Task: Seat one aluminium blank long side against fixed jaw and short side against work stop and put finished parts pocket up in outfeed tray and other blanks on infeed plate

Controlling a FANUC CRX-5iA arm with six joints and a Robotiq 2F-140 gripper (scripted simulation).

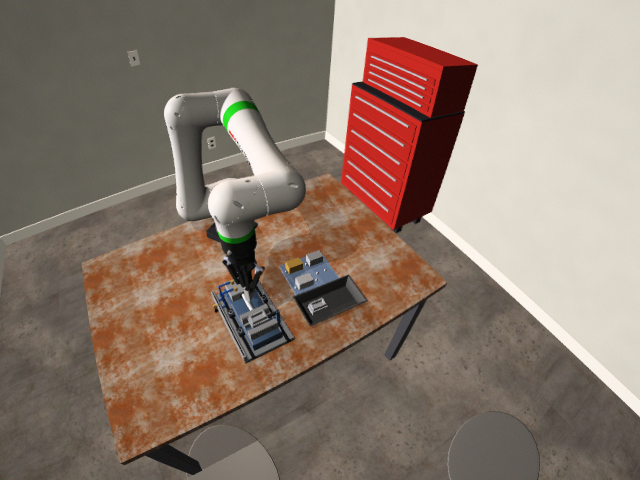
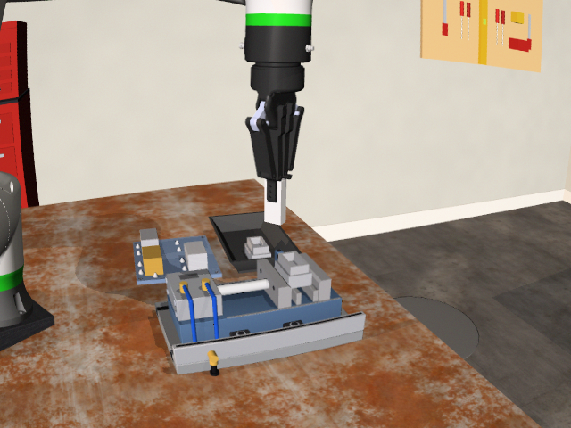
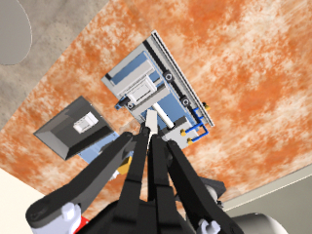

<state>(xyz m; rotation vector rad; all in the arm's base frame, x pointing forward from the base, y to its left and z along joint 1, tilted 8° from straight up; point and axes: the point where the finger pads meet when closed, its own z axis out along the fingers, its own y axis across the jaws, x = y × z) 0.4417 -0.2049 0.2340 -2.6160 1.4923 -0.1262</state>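
Now: the vise 180 mm below my hand, 30 mm behind it and 10 mm to the left of it. The rest, counted from my hand: brass blank 270 mm to the left, 190 mm below, 120 mm behind.
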